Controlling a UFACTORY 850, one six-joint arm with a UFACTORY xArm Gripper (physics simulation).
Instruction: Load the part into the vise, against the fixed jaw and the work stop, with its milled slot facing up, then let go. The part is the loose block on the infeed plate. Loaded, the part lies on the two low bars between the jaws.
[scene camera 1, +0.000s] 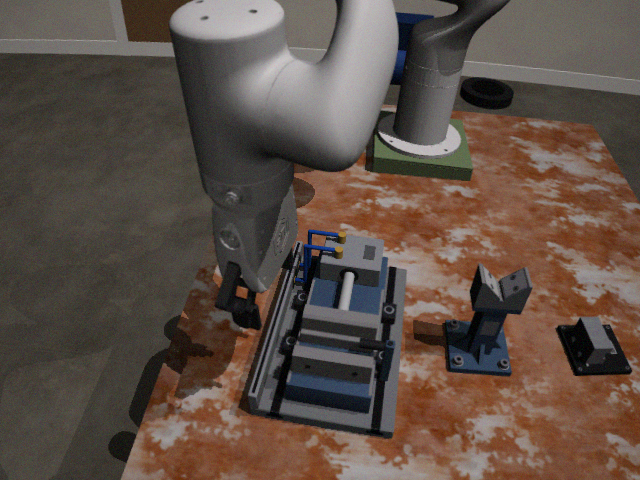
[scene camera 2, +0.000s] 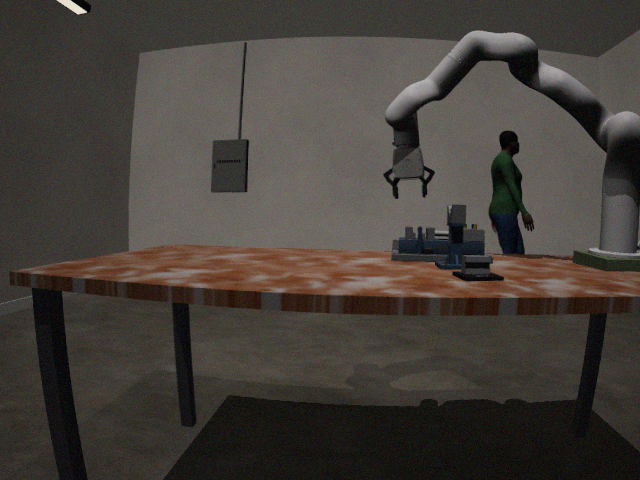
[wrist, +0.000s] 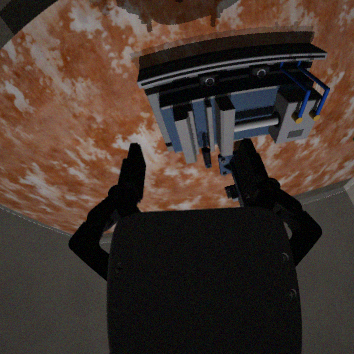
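The part, a grey block (scene camera 1: 595, 338) (scene camera 2: 475, 264), lies on the black infeed plate (scene camera 1: 574, 356) (scene camera 2: 478, 277). A dark horizontal groove shows on its side in the scene camera 2 view. The vise (scene camera 1: 336, 289) (scene camera 2: 431, 245) (wrist: 255, 102) has a fixed jaw (scene camera 1: 330, 364) (wrist: 186, 137) and a moving jaw (scene camera 1: 340, 319) (wrist: 225, 127), with space between them. The work stop (scene camera 1: 386, 356) (wrist: 206, 152) is a dark rod on a blue post. My gripper (scene camera 1: 246, 315) (scene camera 2: 410, 195) (wrist: 190, 150) is open and empty, high above the table at the vise's railed side, far from the part.
A blue stand with a grey V-block (scene camera 1: 500, 294) (scene camera 2: 456, 214) rises between vise and infeed plate. Blue hoses with yellow tips (scene camera 1: 323, 248) (wrist: 307, 102) stand at the vise's screw end. The arm's green base (scene camera 1: 421, 167) (scene camera 2: 604, 260) is behind. A person (scene camera 2: 509, 186) stands beyond the table.
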